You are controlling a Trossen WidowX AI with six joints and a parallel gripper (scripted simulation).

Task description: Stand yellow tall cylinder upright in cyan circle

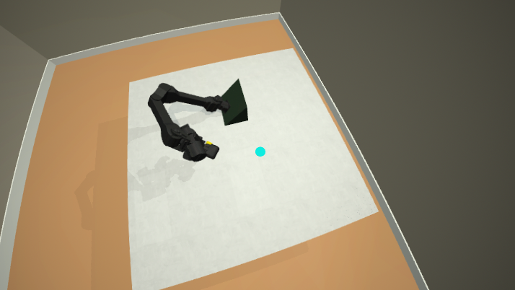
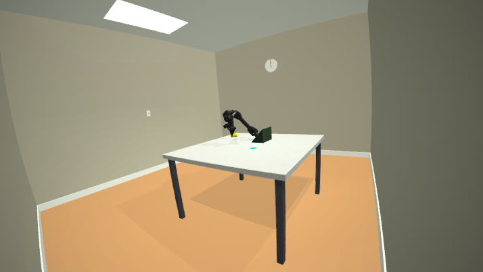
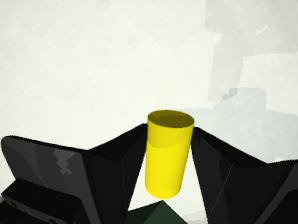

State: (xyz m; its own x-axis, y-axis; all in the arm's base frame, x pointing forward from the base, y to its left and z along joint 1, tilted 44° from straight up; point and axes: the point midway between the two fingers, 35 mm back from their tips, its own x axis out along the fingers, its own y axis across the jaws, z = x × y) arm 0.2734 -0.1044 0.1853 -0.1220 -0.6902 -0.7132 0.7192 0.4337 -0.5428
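The cyan circle is 9 cm ahead of my gripper tip, 28 cm to the left of it and 11 cm below it. The rest, counted from my gripper tip: yellow tall cylinder (2 cm behind, 2 cm to the left).
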